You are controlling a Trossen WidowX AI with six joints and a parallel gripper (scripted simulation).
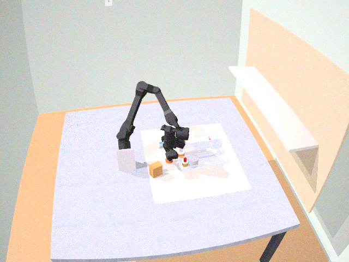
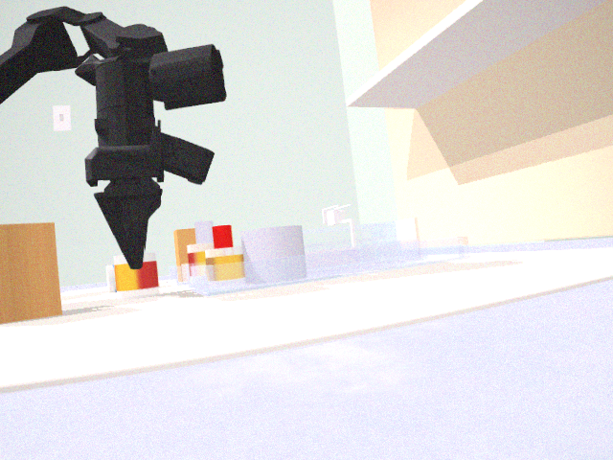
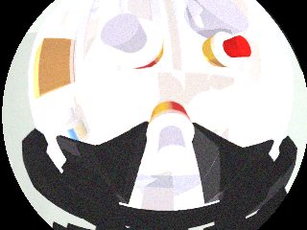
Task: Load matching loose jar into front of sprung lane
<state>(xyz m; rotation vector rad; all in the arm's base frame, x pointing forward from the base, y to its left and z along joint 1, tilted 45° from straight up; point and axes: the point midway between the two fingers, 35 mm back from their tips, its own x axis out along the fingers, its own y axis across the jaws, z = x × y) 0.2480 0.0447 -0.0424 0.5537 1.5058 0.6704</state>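
The grey cylinder lies 13 cm ahead of my gripper tip and 4 cm to the right of it. Round my gripper tip: see-through sprung lane: 22 cm ahead, 8 cm to the left, 1 cm below; wall shelf: 58 cm ahead, 4 cm to the left, 34 cm above.
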